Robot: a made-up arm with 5 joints. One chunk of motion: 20 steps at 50 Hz.
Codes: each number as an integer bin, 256 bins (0 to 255) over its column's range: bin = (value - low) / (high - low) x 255, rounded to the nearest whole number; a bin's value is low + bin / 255 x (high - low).
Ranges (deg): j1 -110..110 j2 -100.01..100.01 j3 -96.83..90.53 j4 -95.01..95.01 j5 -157.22..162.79
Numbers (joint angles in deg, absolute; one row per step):
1: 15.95 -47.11 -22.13 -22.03 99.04
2: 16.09 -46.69 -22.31 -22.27 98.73
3: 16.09 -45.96 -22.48 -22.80 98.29
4: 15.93 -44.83 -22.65 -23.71 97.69
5: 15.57 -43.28 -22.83 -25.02 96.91
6: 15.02 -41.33 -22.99 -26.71 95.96
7: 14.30 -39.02 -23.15 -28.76 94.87
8: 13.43 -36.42 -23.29 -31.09 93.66
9: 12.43 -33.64 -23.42 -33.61 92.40
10: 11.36 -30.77 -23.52 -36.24 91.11
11: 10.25 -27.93 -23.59 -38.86 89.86
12: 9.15 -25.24 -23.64 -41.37 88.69
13: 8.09 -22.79 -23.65 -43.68 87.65
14: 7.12 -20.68 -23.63 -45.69 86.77
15: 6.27 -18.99 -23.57 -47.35 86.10
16: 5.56 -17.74 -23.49 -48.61 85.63
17: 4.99 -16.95 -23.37 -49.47 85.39
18: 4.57 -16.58 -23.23 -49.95 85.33
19: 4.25 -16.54 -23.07 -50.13 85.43
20: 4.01 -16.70 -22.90 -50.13 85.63
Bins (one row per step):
1: 146 67 102 98 204
2: 146 68 101 98 204
3: 146 69 101 97 204
4: 146 70 101 96 203
5: 146 72 101 94 203
6: 145 75 100 92 202
7: 144 78 100 89 201
8: 143 81 100 86 200
9: 142 85 100 82 199
10: 141 88 100 79 198
11: 139 92 100 75 197
12: 138 95 100 72 196
13: 137 98 100 69 195
14: 136 101 100 66 194
15: 135 103 100 64 194
16: 134 105 100 62 194
17: 133 106 100 61 193
18: 133 106 100 60 193
19: 132 106 100 60 193
20: 132 106 101 60 194

